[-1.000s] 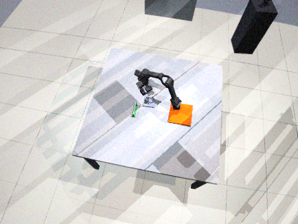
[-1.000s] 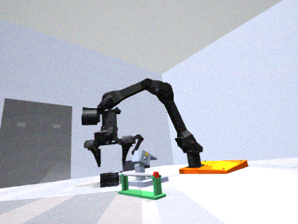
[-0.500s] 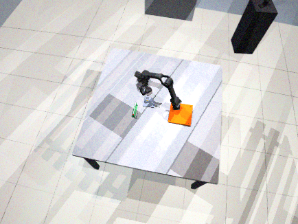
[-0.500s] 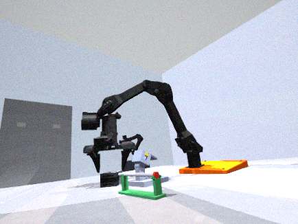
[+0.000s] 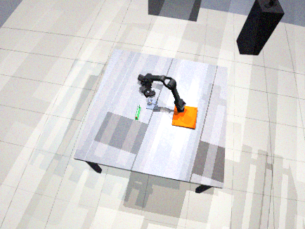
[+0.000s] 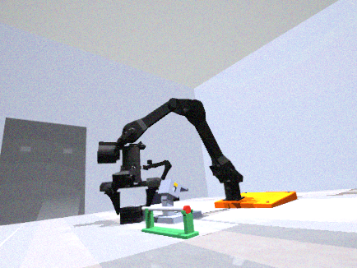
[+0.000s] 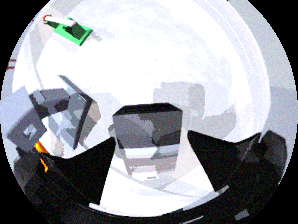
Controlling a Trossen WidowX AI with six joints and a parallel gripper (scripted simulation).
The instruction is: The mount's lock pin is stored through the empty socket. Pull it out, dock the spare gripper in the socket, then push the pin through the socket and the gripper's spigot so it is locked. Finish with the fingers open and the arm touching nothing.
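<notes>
My gripper tip is now 2 cm past the spare gripper and 1 cm to the left of it. The rest, counted from my gripper tip: green rack: 22 cm to the left, 9 cm ahead; then grey mount: 14 cm to the left, 4 cm behind, 3 cm above.
</notes>
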